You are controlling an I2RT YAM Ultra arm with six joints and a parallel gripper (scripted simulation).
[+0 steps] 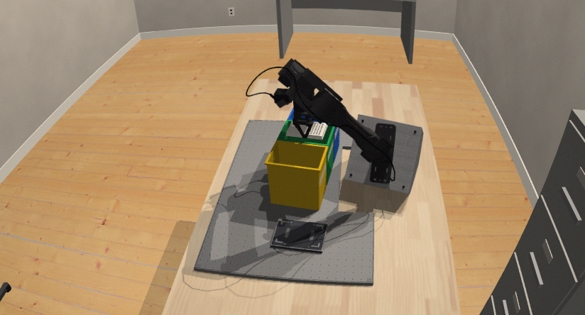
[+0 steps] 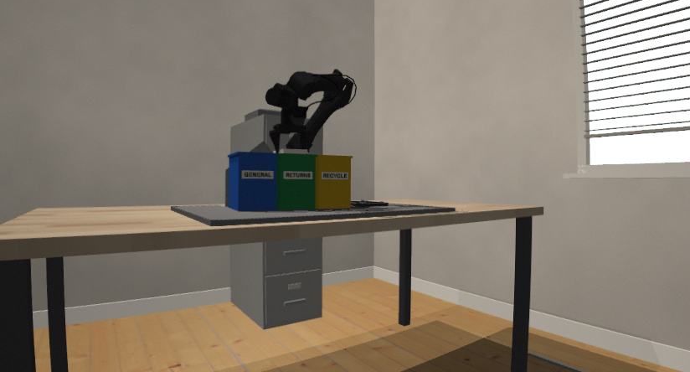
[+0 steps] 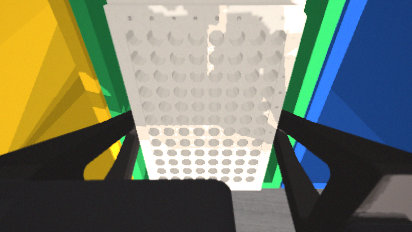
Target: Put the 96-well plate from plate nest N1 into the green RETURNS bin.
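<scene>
My hand is 10 cm above the green returns bin. From my hand the other things lie so: white 96-well plate (right at my hand); then blue general bin (13 cm to the right, 10 cm below, 2 cm ahead); then yellow recycle bin (13 cm to the left, 10 cm below, 1 cm behind).
</scene>
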